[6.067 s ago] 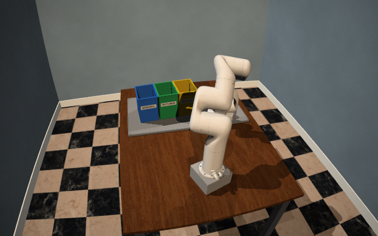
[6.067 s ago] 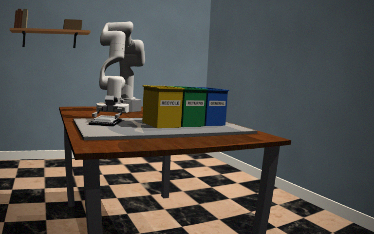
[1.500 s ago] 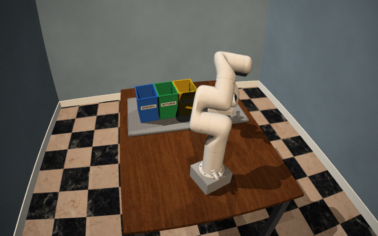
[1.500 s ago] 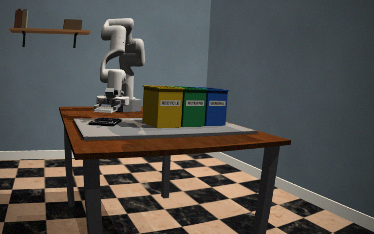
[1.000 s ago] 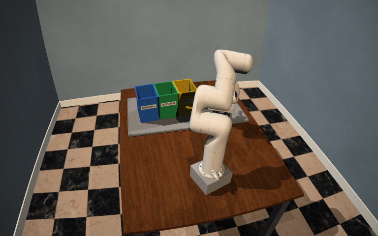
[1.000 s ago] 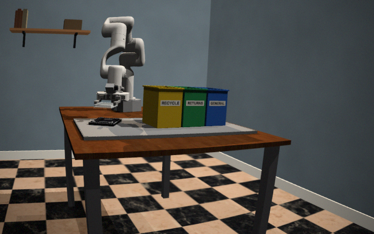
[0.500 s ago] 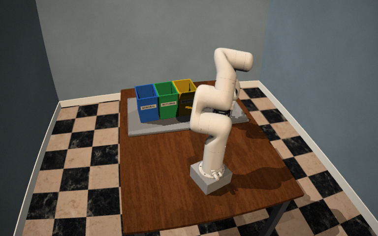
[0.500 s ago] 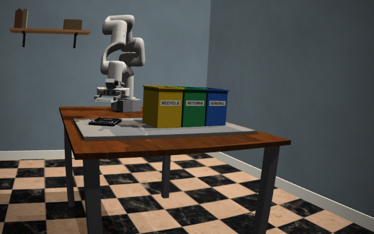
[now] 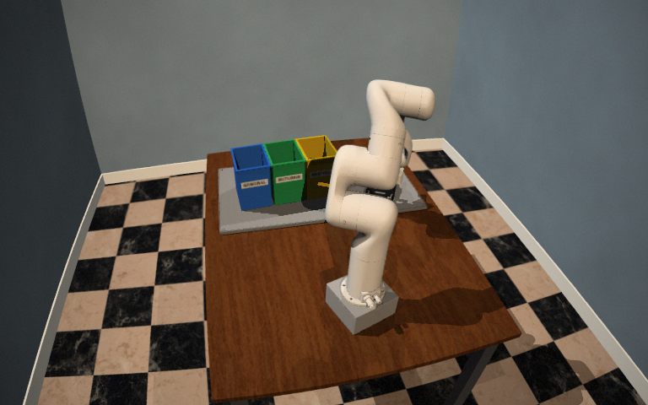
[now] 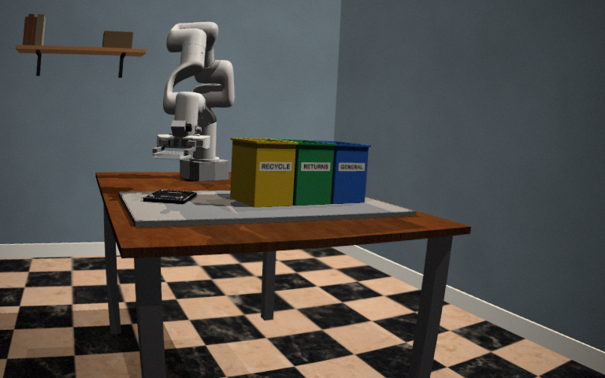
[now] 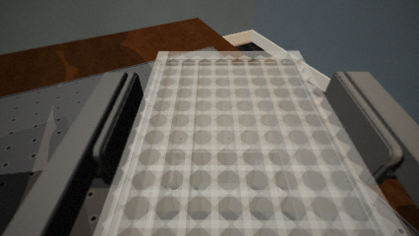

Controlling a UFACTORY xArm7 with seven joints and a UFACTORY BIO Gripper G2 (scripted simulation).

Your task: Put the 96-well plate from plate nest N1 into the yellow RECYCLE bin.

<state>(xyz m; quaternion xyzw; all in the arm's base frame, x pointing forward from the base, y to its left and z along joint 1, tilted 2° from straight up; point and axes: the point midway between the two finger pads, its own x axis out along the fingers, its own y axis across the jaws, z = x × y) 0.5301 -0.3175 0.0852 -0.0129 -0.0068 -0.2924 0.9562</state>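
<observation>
Now: the yellow recycle bin 24 cm to the left of my hand, 11 cm ahead of it and 5 cm below it. From my hand the other things lie so: black plate nest (13 cm below); then 96-well plate (1 cm below); then green returns bin (37 cm to the left, 11 cm ahead, 5 cm below).
</observation>
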